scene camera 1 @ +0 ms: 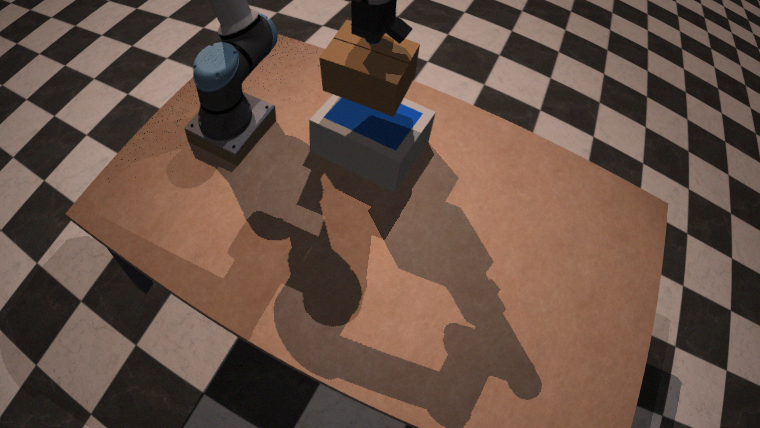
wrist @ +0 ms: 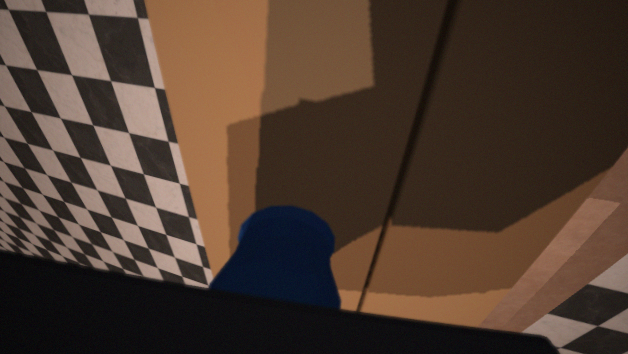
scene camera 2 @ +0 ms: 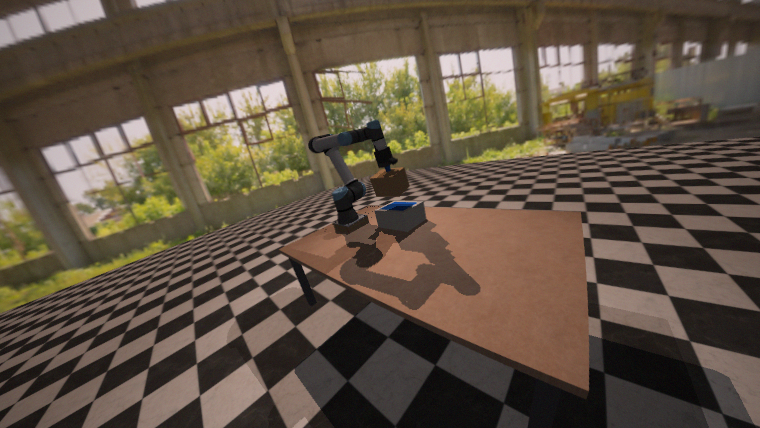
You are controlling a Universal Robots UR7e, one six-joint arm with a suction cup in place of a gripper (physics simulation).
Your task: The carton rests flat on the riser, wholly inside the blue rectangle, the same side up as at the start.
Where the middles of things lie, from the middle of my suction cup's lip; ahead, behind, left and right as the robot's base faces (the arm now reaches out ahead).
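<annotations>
If you picture the brown carton [scene camera 1: 378, 76], my suction cup is 10 mm short of it, 20 mm to the left of it and 80 mm above it. There's a grey riser [scene camera 2: 398, 215] too, and that one's 10 mm to the right of my suction cup, 30 mm ahead of it and 300 mm below it.
</annotations>
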